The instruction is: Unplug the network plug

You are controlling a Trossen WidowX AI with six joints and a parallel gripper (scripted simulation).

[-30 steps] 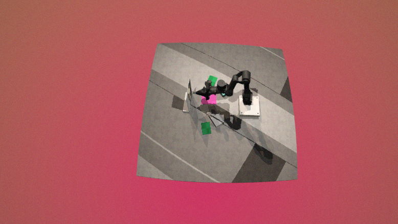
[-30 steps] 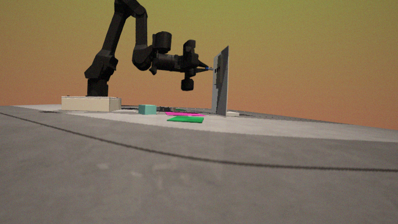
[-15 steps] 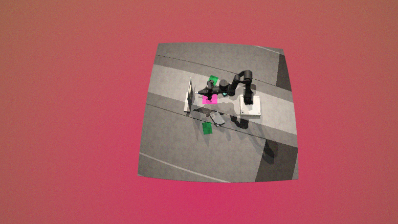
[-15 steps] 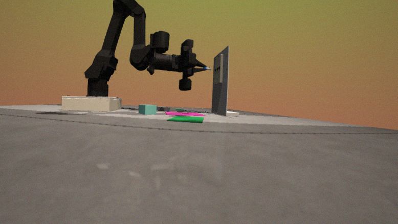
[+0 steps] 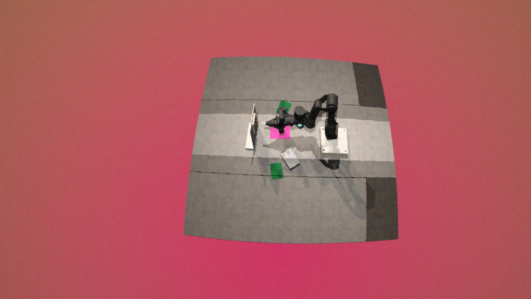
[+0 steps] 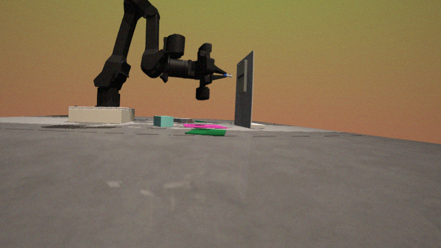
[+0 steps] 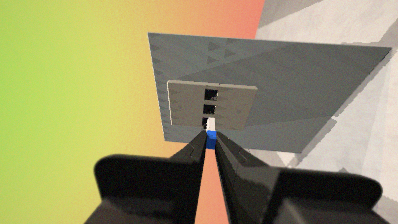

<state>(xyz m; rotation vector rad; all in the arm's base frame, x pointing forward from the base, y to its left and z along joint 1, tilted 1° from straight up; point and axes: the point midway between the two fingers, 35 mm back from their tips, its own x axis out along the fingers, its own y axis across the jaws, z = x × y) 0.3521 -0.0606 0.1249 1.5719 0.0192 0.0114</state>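
The magenta marked square is 180 mm below my gripper tip, 90 mm behind it and 40 mm to the right of it. Round my gripper tip: flat grey plate (170 mm below, 160 mm to the left, 120 mm behind); then upright grey panel (70 mm ahead, 60 mm below, 10 mm to the right); then network plug (10 mm ahead).
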